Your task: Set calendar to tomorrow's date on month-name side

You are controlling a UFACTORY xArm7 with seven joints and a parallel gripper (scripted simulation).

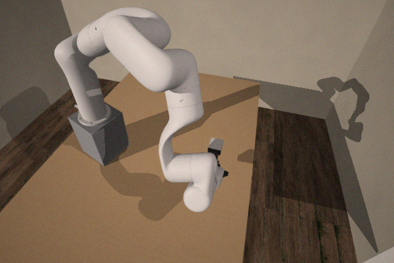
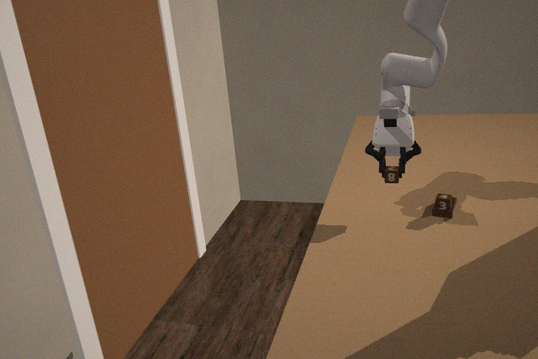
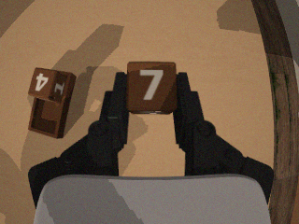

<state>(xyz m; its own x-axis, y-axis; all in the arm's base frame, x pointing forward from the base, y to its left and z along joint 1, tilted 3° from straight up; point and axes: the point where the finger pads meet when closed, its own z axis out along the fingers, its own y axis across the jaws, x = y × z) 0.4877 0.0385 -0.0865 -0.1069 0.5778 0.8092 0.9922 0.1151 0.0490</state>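
Right now the brown calendar tray is 12 cm behind my hand and 9 cm below it. Round my hand: digit cube (1 cm to the left, 1 cm below).
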